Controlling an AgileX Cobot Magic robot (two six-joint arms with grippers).
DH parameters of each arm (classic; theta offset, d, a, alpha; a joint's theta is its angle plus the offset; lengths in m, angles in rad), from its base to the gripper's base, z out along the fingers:
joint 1: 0 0.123 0 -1.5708
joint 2: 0.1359 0 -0.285 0
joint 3: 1.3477 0 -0.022 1.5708
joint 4: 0 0.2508 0 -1.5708
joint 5: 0 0 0.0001 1.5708
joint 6: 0 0.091 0 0
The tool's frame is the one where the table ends.
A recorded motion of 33 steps. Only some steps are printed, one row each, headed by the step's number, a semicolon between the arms.
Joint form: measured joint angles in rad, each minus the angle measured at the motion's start. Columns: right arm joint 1, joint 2, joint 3, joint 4, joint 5, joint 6; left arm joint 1, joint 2, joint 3, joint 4, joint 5, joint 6.
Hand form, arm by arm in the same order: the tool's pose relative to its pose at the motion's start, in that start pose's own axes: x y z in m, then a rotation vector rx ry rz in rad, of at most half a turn. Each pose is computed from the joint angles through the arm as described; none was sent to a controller.
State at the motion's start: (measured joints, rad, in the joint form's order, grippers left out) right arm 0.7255 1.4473 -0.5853 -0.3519 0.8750 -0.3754; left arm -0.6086 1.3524 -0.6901 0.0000 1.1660 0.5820
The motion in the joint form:
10: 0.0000 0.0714 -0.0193 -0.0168 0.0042 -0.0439; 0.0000 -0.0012 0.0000 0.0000 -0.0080 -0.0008
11: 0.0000 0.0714 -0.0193 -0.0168 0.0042 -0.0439; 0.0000 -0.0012 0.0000 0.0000 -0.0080 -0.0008
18: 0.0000 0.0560 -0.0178 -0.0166 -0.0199 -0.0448; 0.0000 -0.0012 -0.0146 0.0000 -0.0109 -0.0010
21: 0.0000 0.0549 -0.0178 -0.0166 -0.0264 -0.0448; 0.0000 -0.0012 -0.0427 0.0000 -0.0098 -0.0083
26: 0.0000 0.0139 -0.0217 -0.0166 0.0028 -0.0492; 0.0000 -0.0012 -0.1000 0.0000 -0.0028 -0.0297
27: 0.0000 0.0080 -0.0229 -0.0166 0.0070 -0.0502; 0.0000 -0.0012 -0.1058 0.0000 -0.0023 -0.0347
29: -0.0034 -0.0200 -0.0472 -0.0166 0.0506 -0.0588; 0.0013 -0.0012 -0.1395 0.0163 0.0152 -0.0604
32: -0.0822 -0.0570 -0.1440 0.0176 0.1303 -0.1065; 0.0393 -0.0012 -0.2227 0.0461 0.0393 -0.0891
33: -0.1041 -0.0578 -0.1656 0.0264 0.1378 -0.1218; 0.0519 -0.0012 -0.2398 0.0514 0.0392 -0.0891
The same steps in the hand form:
10: -0.0071 -0.0031 0.0098 -0.0194 0.0493 -0.0688; -0.0005 0.0003 -0.0002 -0.0051 -0.0077 -0.0008
11: -0.0071 -0.0031 0.0098 -0.0194 0.0493 -0.0688; -0.0005 0.0003 -0.0002 -0.0051 -0.0077 -0.0008
18: -0.0079 -0.0039 0.0072 -0.0025 0.0161 -0.0658; -0.0028 0.0018 -0.0037 -0.0147 -0.0223 -0.0010
21: -0.0084 -0.0042 0.0070 0.0005 0.0093 -0.0655; -0.0065 0.0043 -0.0106 -0.0293 -0.0450 -0.0083
26: -0.0039 -0.0047 -0.0016 0.0151 0.0015 -0.0577; -0.0132 0.0087 -0.0250 -0.0559 -0.0877 -0.0297
27: -0.0033 -0.0048 -0.0030 0.0176 -0.0001 -0.0568; -0.0139 0.0091 -0.0264 -0.0585 -0.0923 -0.0347
29: -0.0008 -0.0085 -0.0130 0.0297 0.0003 -0.0473; -0.0156 0.0122 -0.0349 -0.0788 -0.0989 -0.0564
32: 0.0061 -0.0311 -0.0363 0.0336 -0.0258 0.0375; -0.0161 0.0256 -0.0565 -0.1297 -0.1367 -0.1156
33: 0.0074 -0.0370 -0.0400 0.0335 -0.0348 0.0540; -0.0157 0.0294 -0.0611 -0.1423 -0.1487 -0.1272

